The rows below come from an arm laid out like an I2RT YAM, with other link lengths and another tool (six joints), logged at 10 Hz.
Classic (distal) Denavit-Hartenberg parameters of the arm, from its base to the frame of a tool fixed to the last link. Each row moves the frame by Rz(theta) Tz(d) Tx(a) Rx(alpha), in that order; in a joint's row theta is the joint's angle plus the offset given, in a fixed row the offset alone. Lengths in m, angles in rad.
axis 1: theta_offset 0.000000  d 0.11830  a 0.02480  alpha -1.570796
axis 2: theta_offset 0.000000  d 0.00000  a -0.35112  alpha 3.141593
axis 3: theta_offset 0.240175  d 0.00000  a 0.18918  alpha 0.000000
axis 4: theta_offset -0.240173  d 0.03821  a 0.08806  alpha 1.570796
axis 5: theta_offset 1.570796  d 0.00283  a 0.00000  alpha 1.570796
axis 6: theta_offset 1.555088  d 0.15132  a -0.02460  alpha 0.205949
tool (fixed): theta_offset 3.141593  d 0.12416  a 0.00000  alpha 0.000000
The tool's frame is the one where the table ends.
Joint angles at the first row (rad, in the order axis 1, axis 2, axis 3, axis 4, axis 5, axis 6):
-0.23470 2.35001 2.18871 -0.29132 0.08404 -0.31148
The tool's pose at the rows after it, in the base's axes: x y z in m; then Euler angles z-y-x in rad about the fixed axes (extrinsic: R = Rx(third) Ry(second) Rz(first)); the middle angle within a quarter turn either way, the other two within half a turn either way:
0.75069 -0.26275 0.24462 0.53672 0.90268 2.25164
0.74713 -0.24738 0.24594 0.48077 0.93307 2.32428
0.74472 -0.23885 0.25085 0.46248 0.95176 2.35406
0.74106 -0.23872 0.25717 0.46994 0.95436 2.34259
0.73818 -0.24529 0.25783 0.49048 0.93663 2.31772
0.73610 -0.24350 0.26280 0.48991 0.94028 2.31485
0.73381 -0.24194 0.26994 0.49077 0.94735 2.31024
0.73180 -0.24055 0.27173 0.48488 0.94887 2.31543
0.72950 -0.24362 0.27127 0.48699 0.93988 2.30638
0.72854 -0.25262 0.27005 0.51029 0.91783 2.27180
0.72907 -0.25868 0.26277 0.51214 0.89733 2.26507
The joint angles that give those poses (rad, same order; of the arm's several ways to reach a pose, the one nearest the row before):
-0.23623 2.35772 2.22874 -0.35879 0.09371 -0.31293
-0.23621 2.33018 2.19834 -0.36812 0.04153 -0.31140
-0.23471 2.31022 2.17836 -0.36661 0.01693 -0.30682
-0.23472 2.29333 2.16292 -0.36200 0.01991 -0.30987
-0.23623 2.29177 2.16441 -0.36657 0.04136 -0.30833
-0.23471 2.28104 2.16136 -0.37117 0.04142 -0.31139
-0.23471 2.26877 2.16137 -0.37735 0.03834 -0.31598
-0.23470 2.26110 2.15680 -0.38195 0.03528 -0.31754
-0.23624 2.25801 2.15214 -0.38350 0.04443 -0.32213
-0.23776 2.26568 2.15987 -0.38353 0.07356 -0.32522
-0.23929 2.28099 2.17206 -0.39112 0.09049 -0.32520

